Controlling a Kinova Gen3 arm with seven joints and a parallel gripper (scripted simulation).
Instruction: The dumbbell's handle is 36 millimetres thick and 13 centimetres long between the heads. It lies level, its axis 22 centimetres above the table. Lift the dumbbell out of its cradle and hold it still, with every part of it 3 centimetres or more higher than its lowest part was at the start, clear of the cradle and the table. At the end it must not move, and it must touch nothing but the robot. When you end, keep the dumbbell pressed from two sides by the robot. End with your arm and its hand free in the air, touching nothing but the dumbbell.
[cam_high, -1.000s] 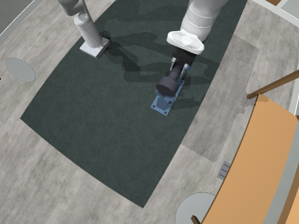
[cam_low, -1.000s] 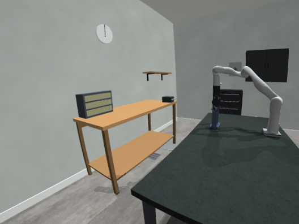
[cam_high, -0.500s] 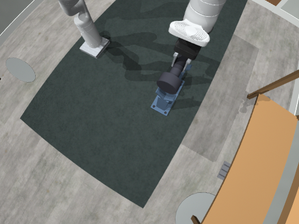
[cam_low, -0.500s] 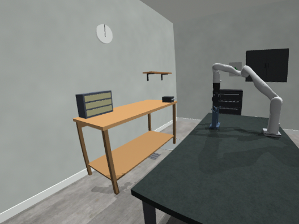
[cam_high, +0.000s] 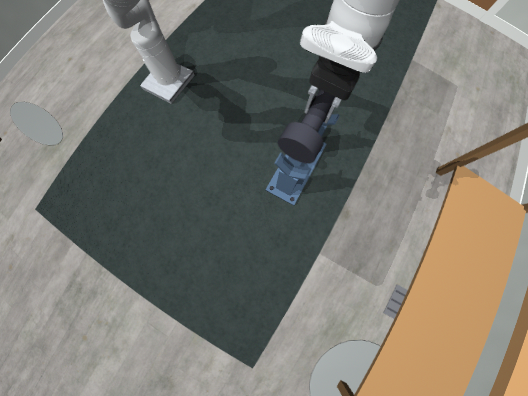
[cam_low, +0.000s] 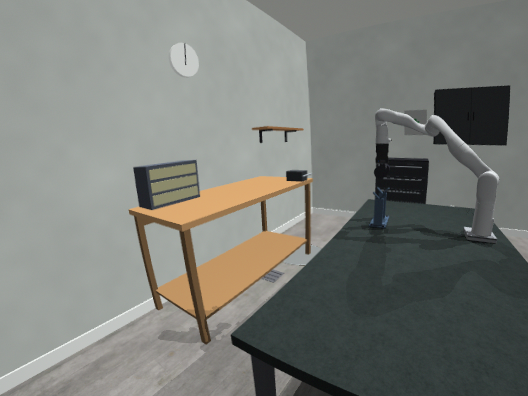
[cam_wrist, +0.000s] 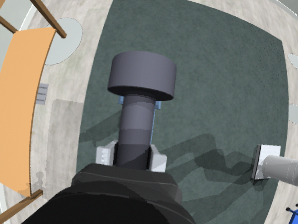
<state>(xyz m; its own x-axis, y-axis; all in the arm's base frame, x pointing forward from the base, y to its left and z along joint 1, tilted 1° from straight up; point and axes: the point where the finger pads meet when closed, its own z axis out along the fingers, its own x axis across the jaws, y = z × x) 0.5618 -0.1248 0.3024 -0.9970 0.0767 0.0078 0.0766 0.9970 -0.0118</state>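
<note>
Now: hand right at the dark grey dumbbell. Also, from my hand: blue cradle (23 cm below).
</note>
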